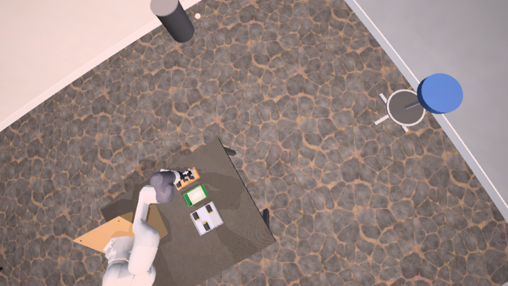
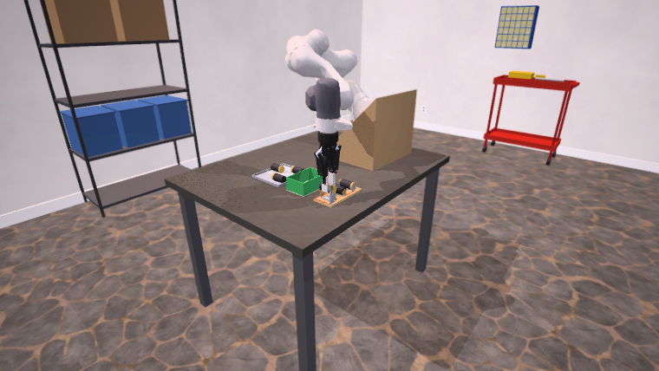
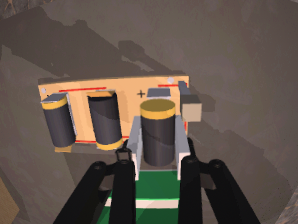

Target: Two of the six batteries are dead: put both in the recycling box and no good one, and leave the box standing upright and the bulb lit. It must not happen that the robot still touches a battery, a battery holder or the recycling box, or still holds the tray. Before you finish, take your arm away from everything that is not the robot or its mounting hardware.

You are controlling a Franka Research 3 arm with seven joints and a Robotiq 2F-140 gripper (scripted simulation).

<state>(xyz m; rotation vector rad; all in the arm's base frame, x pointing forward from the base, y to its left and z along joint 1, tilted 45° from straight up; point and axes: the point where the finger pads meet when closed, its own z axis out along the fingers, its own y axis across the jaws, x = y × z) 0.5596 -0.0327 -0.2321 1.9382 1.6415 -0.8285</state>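
My gripper is now 30 mm to the right of the bulb and 30 mm short of it. Also, from my hand: white tray 330 mm to the right, 100 mm behind, 80 mm below; then green recycling box 150 mm to the right, 70 mm below, 60 mm behind.
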